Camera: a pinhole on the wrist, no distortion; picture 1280 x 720 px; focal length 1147.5 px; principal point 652.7 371.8 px. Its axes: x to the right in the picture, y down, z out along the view. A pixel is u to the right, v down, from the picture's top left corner.
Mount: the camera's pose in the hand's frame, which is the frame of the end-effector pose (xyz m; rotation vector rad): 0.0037 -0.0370 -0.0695 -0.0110 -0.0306 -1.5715
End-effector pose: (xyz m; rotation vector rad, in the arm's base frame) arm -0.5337 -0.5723 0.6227 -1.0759 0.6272 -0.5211
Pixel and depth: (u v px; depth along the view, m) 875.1 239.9 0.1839
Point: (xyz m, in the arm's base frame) -0.4740 -0.5121 0.7276
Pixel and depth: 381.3 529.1 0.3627
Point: -0.2915 -0.3965 0.6565
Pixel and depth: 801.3 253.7 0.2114
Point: -0.4550 -0.4906 0.7287
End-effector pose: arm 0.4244 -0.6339 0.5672 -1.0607 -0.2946 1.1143
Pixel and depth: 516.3 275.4 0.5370
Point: 0.0678 -0.4196 0.7843
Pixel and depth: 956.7 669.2 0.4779
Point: 0.2928 -0.3134 0.8641
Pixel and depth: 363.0 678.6 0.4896
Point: 0.1463 -0.2946 0.6617
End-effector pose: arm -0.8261 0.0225 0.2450 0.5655 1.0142 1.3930
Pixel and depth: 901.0 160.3 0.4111
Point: -0.4680 0.0101 0.3364
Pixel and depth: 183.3 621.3 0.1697
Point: -0.7673 0.0877 0.3149
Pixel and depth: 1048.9 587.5 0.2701
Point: -0.5960 0.1002 0.2297
